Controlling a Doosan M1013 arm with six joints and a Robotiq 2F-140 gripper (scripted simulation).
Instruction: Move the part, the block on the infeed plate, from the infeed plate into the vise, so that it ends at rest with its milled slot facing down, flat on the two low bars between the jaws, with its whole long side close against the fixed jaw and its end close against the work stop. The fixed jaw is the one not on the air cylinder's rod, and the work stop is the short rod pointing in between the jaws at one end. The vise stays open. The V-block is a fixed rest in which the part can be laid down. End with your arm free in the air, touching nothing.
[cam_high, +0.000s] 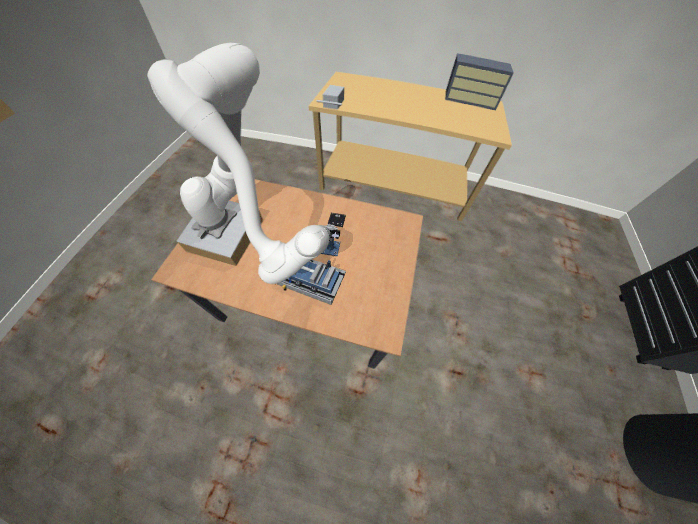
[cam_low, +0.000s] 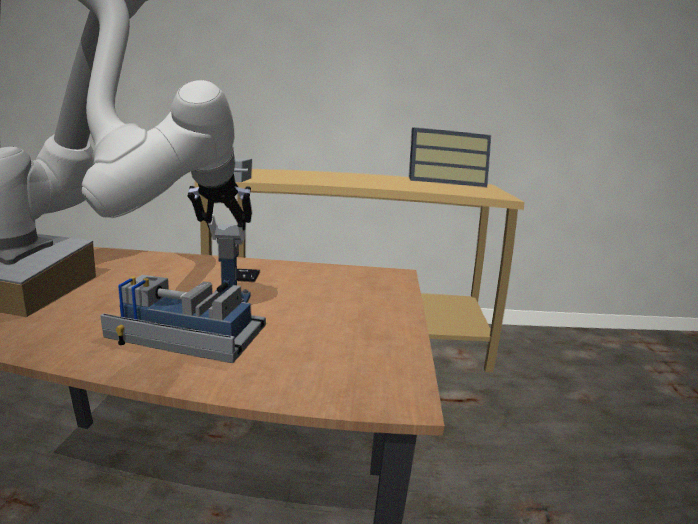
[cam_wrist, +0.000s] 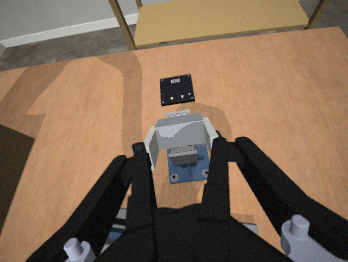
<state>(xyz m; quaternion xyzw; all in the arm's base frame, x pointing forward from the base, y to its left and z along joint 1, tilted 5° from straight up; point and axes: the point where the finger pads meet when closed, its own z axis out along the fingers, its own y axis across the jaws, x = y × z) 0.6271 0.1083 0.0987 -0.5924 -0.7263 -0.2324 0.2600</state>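
My hand is 2 cm to the right of the part and 2 cm above it. The rest, counted from my hand: work stop: 4 cm ahead, 14 cm to the right, 9 cm below; then V-block base: 1 cm behind, 2 cm to the left, 18 cm below; then V-block post: 1 cm behind, 2 cm to the left, 12 cm below.
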